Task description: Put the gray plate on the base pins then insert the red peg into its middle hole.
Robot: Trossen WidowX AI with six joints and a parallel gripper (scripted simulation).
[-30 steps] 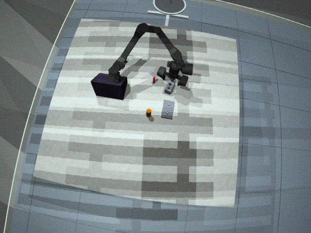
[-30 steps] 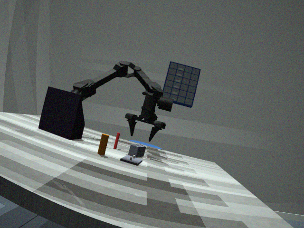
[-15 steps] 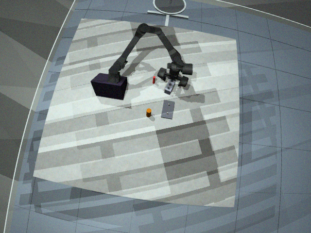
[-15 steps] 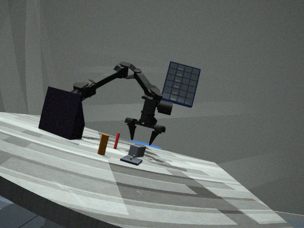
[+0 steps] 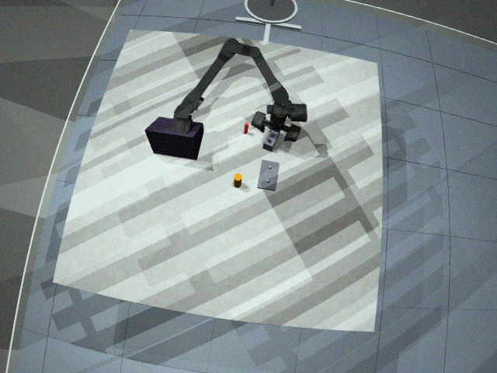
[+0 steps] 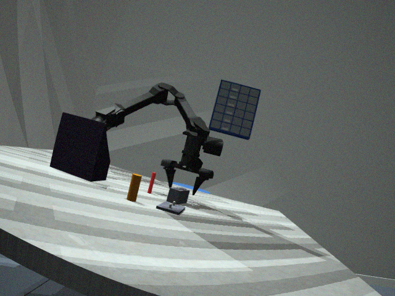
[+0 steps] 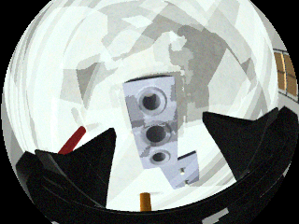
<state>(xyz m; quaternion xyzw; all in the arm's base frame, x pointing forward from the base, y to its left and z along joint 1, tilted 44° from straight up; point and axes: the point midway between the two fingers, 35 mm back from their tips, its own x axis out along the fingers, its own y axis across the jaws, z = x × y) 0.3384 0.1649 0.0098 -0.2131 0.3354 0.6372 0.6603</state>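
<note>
Now: the gray plate 1 cm behind my gripper tip. Also, from my gripper tip: base (1 cm ahead, 16 cm to the right, 3 cm below); then red peg (12 cm behind, 1 cm to the left); then orange cylinder (10 cm behind, 22 cm to the right).
</note>
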